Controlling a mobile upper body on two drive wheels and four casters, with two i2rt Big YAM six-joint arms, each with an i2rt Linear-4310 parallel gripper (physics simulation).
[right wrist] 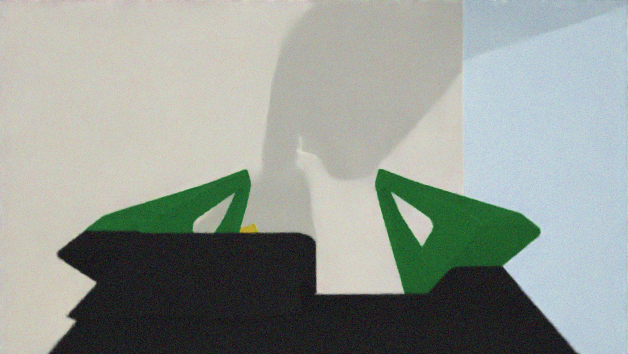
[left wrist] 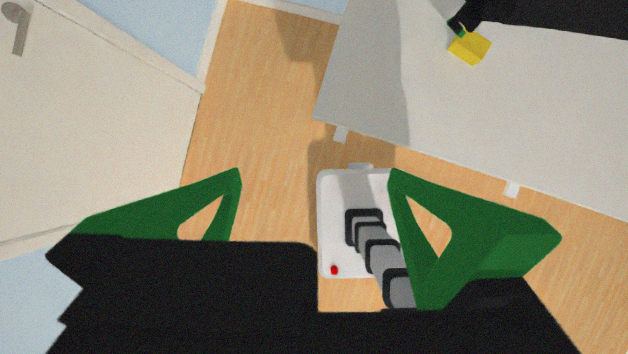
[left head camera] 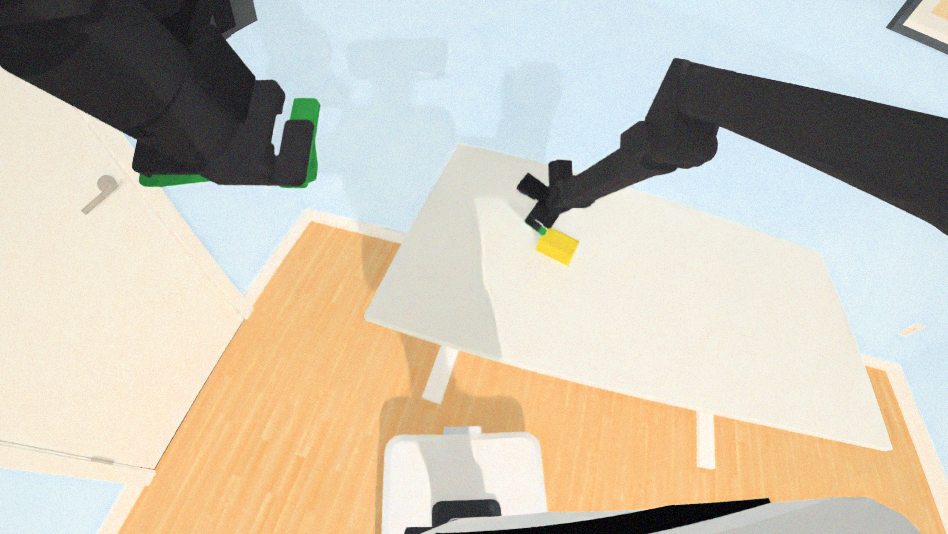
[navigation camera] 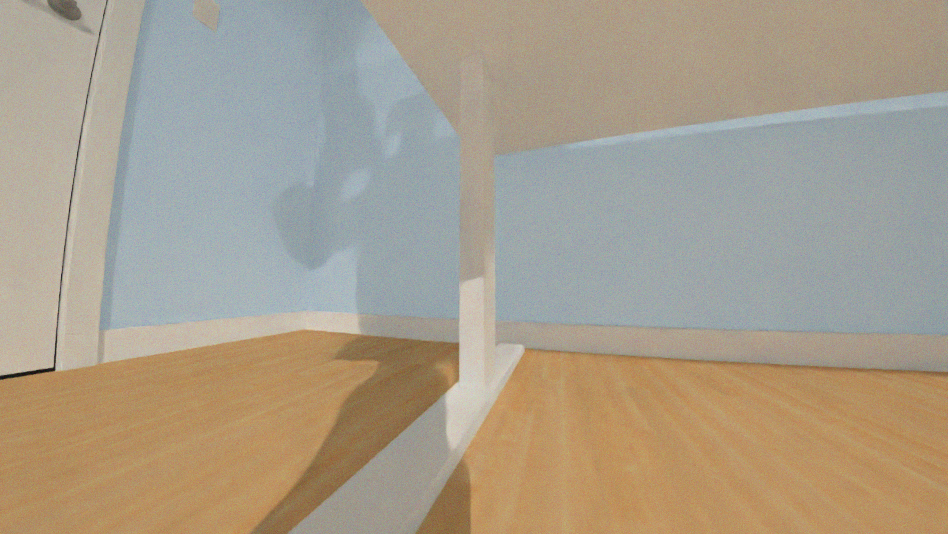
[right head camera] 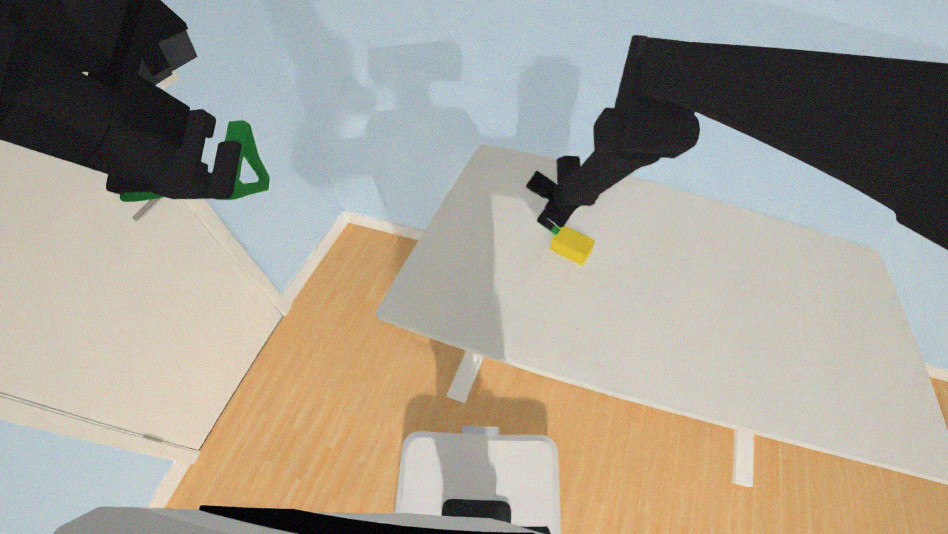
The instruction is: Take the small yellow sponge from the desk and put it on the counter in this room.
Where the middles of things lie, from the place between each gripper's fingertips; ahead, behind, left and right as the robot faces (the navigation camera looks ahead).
Scene:
I see my right gripper 11 cm past the small yellow sponge (right head camera: 571, 244), 4 cm to the left of it and 2 cm above it.
Right now my left hand is 37 cm short of the small yellow sponge, 48 cm to the left of it and 54 cm above it.

